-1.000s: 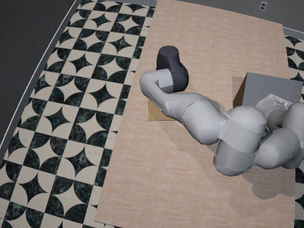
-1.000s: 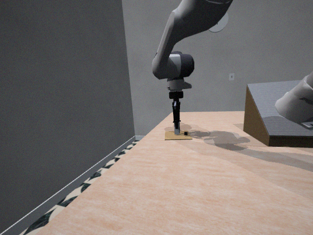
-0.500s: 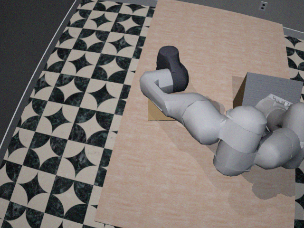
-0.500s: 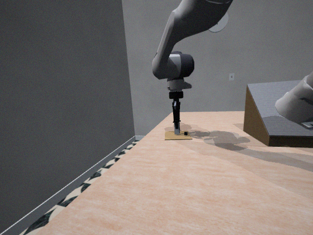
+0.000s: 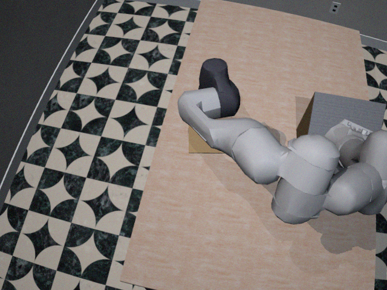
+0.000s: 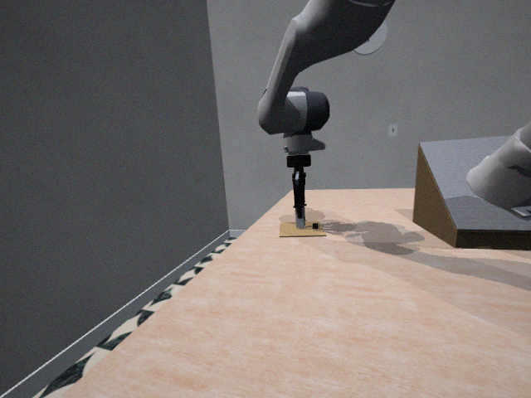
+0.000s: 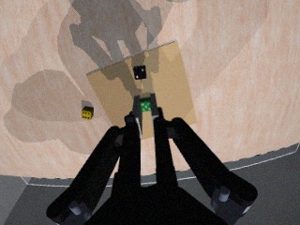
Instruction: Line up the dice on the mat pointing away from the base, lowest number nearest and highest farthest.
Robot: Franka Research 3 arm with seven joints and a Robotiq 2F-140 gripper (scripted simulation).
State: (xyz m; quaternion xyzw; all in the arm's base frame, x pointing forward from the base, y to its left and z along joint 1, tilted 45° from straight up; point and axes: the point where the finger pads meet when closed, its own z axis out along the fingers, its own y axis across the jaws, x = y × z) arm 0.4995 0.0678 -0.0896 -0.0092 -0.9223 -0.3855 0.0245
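Now: the green die 30 mm below my hand. The rest, counted from my hand: yellow die 100 mm to the right, 40 mm below; tan mat 40 mm below; black die 50 mm behind, 30 mm below.
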